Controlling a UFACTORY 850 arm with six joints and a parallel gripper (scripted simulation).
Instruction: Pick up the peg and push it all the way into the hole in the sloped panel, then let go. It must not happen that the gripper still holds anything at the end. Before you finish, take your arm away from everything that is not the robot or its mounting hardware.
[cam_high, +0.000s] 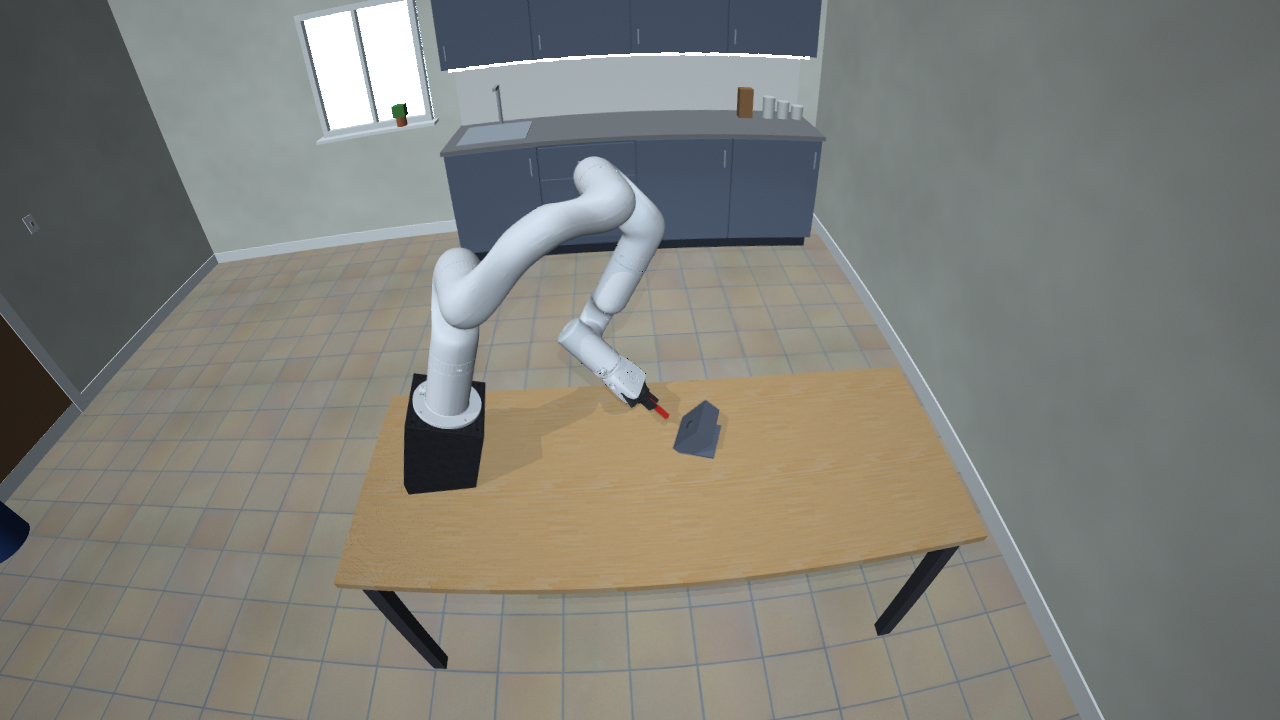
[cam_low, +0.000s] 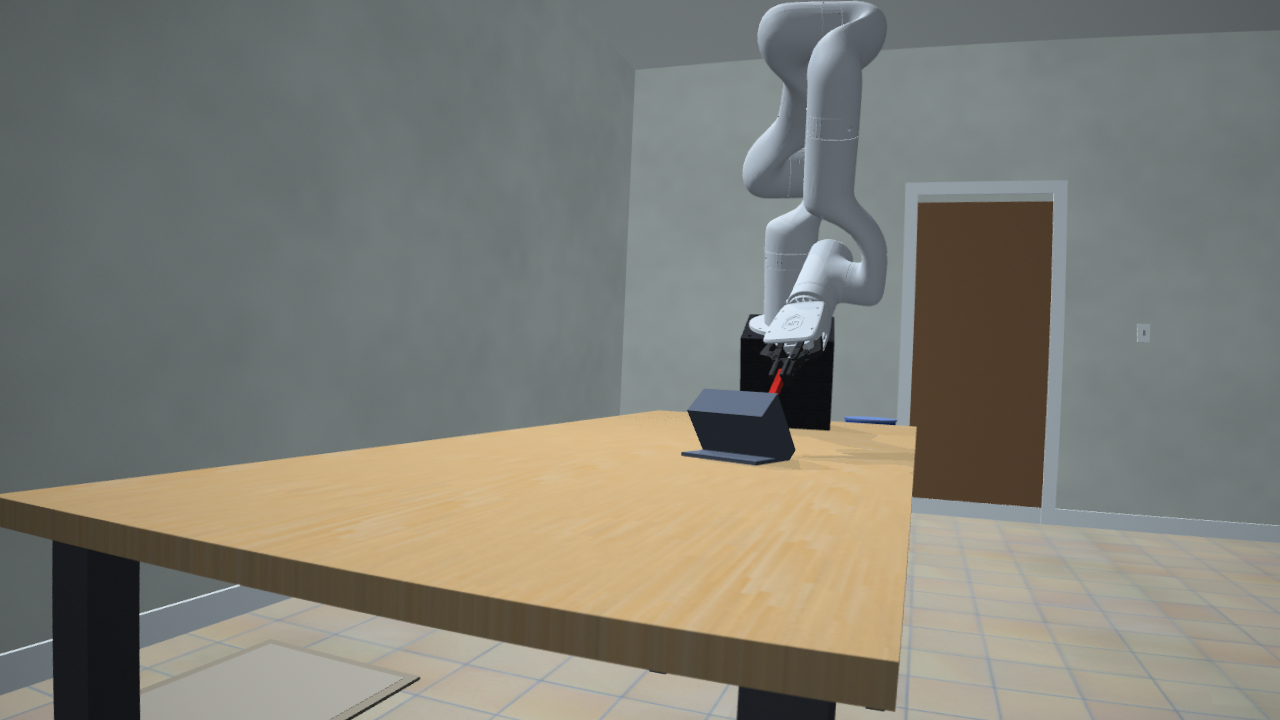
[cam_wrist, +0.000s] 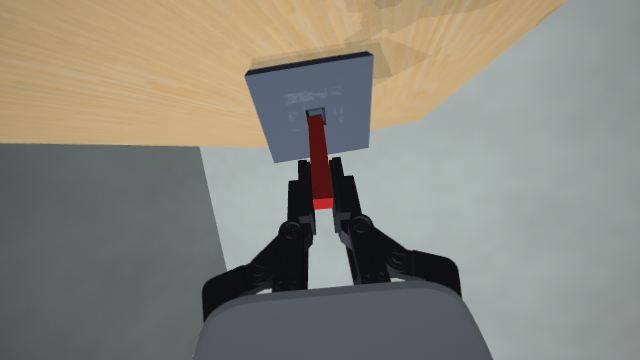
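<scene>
My hand is 150 mm short of the flat panel foot, 50 mm to the left of it and 130 mm above it. The rest, counted from my hand: red peg (20 mm ahead, 10 mm to the right, 30 mm below).
</scene>
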